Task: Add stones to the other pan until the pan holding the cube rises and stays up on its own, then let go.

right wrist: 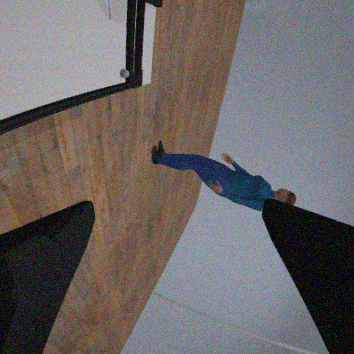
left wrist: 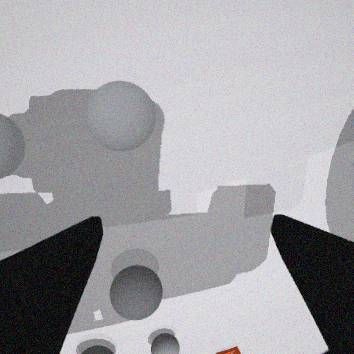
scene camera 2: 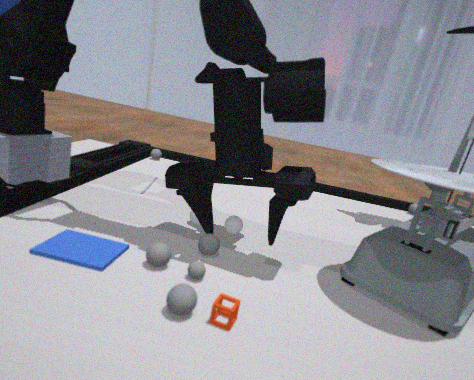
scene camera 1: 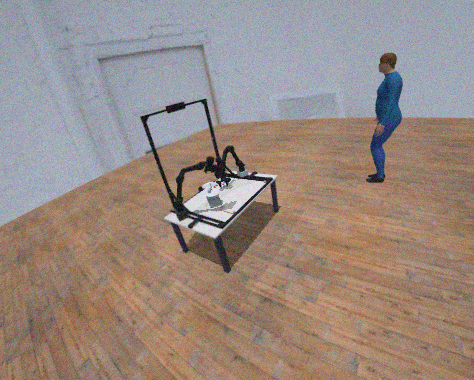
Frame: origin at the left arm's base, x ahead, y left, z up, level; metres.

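Seen in the pictures: left gripper, fingertip midpoint: (left wrist: 188,224) (scene camera 2: 239,240) (scene camera 1: 224,187); right gripper, fingertip midpoint: (right wrist: 179,208) (scene camera 2: 446,7) (scene camera 1: 226,167); left arm's base, link origin: (scene camera 2: 16,129) (scene camera 1: 242,170); right arm's base, link origin: (scene camera 1: 180,210).
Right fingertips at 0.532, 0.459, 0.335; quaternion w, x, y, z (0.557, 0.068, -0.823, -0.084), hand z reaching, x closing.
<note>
Offsets run from my right fingertips to a thing's top centre, as dx, dy, dz. "pt": to the spot under its first point.
My left gripper (scene camera 2: 240,238) (left wrist: 188,224) is open and empty, fingers pointing down low above the table. A grey stone @(-0.210, -0.366, -0.395) (scene camera 2: 233,225) (left wrist: 121,116) lies behind the fingers in scene camera 2. A darker stone @(-0.209, -0.454, -0.395) (scene camera 2: 209,244) (left wrist: 136,292) lies beside and below one fingertip. More grey stones @(-0.241, -0.519, -0.395) (scene camera 2: 158,254) @(-0.194, -0.515, -0.403) (scene camera 2: 196,270) @(-0.177, -0.576, -0.395) (scene camera 2: 181,300) lie nearby. An orange open-frame cube @(-0.138, -0.563, -0.403) (scene camera 2: 225,312) (left wrist: 230,351) is on the table. The balance scale @(pt +0.019, -0.417, -0.367) (scene camera 2: 410,265) stands at the right; part of one pan @(+0.024, -0.384, -0.267) (scene camera 2: 425,172) shows, its contents unclear. My right gripper (right wrist: 179,208) is open and empty, away from the table.
A blue flat pad @(-0.321, -0.545, -0.418) (scene camera 2: 80,249) lies at the left in scene camera 2. A small stone @(-0.543, -0.078, -0.395) (scene camera 2: 156,154) (right wrist: 124,73) lies by the black table rail. A thin light stick @(-0.423, -0.272, -0.421) (scene camera 2: 149,185) lies farther back. A person (scene camera 1: 389,107) (right wrist: 230,182) stands beyond the table.
</note>
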